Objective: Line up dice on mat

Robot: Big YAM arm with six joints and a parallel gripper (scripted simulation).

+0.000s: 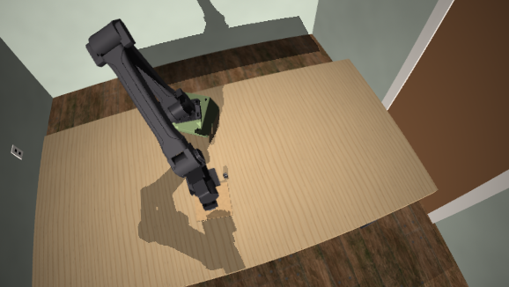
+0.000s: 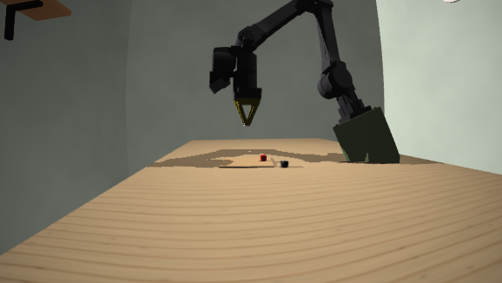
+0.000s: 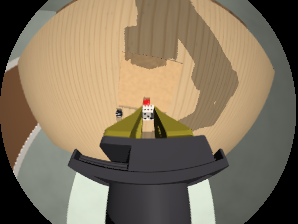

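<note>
Right now the tan mat is 110 mm below my hand. Also, from my hand: white die right at my hand; black die 110 mm below, 100 mm behind, 70 mm to the left; red die 100 mm below, 50 mm behind, 10 mm to the right.
</note>
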